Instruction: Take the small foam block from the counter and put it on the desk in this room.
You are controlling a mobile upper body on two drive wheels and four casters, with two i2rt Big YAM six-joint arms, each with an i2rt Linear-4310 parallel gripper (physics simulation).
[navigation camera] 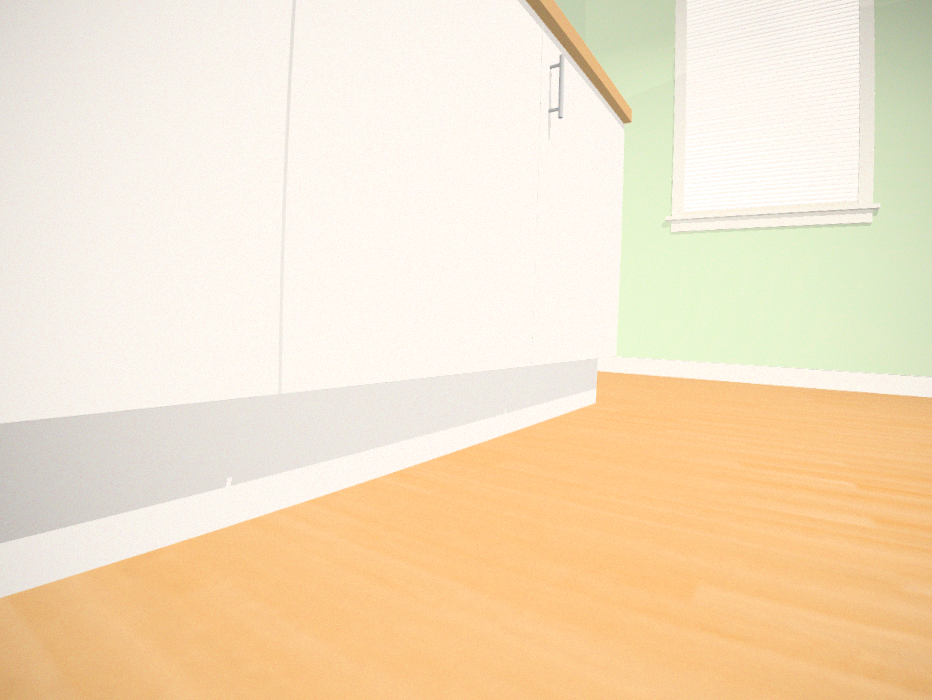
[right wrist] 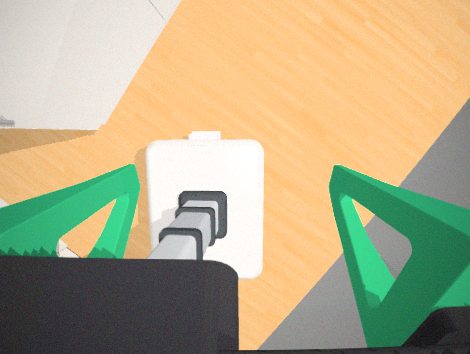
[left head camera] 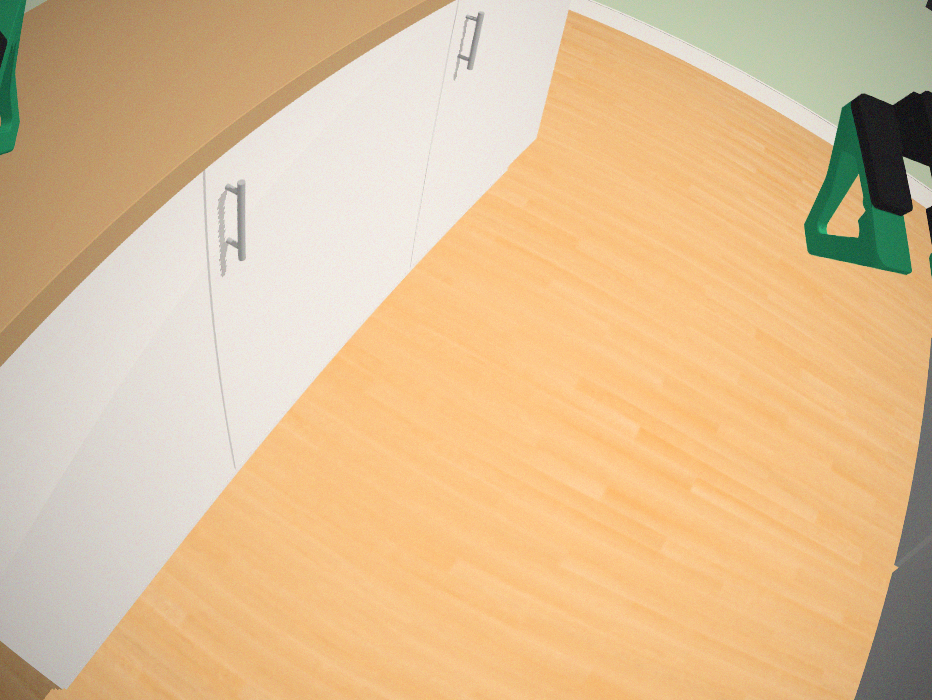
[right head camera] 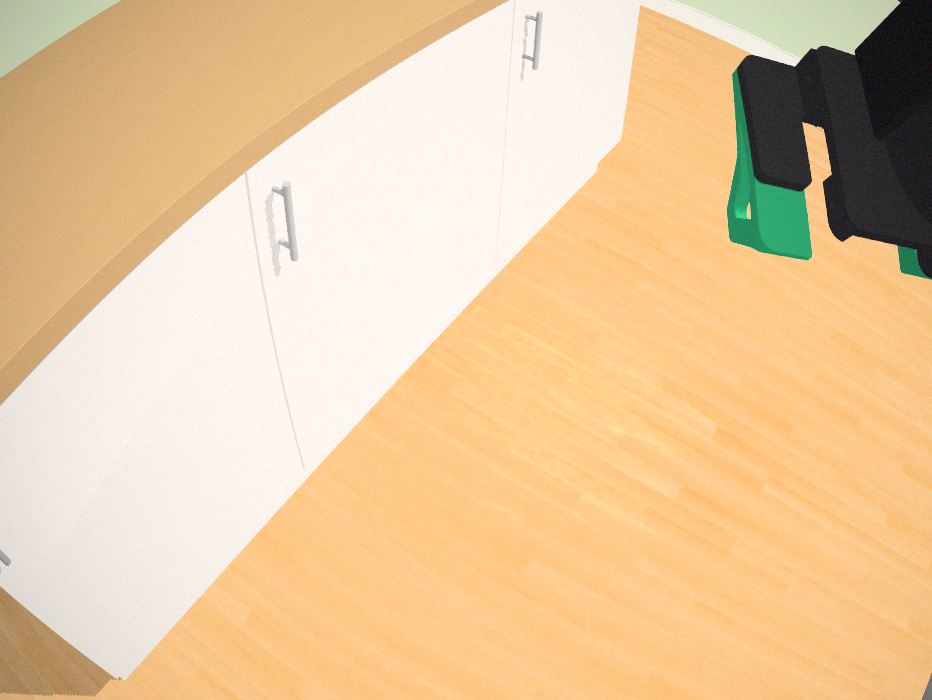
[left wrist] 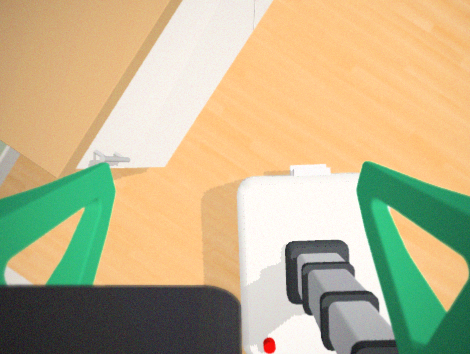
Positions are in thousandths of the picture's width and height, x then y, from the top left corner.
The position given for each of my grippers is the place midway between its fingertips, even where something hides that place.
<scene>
my right gripper: right wrist 499, 496; left head camera 939, 365; right head camera 885, 348; not seen in the navigation camera view (out of frame); not seen in the left wrist view (out of frame)
</scene>
